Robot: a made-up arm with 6 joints.
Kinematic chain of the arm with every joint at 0, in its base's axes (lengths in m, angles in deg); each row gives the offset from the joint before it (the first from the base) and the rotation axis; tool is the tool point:
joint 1: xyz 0 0 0.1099 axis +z
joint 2: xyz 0 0.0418 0 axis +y
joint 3: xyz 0 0 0.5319 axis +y
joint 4: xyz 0 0 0.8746 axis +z
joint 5: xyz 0 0 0 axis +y
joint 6: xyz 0 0 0.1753 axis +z
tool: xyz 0 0 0
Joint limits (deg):
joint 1: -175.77..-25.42
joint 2: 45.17..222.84
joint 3: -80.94..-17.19
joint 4: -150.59..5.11
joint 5: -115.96..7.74
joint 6: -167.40..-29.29
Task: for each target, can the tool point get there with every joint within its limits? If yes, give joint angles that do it. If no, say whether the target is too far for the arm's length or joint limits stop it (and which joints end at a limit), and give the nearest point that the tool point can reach.
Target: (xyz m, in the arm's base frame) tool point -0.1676 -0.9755 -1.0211
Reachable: yes | joints -105.00 163.19 -34.09 -49.23 -21.55 -152.61
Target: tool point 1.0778 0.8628 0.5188
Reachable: no: joint limits stop it (at a limit: joint 1, joint 3) | nearest point 0.8689 -0.1809 0.6946 | short by 1.079 m
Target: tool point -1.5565 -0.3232 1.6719
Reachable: no: too far | nearest point -1.0948 -0.2273 1.2085 | short by 0.661 m
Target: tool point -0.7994 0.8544 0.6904
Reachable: no: joint limits stop it (at a limit: joint 1, joint 3, joint 4) | nearest point -0.7578 -0.0831 0.7123 | short by 0.939 m
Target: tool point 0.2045 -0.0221 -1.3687
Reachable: yes | joints -38.61 195.83 -29.59 -40.77 -36.81 -148.35
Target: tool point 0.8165 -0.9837 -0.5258
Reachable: yes | joints -56.87 143.98 -47.72 -133.73 -55.49 -62.41
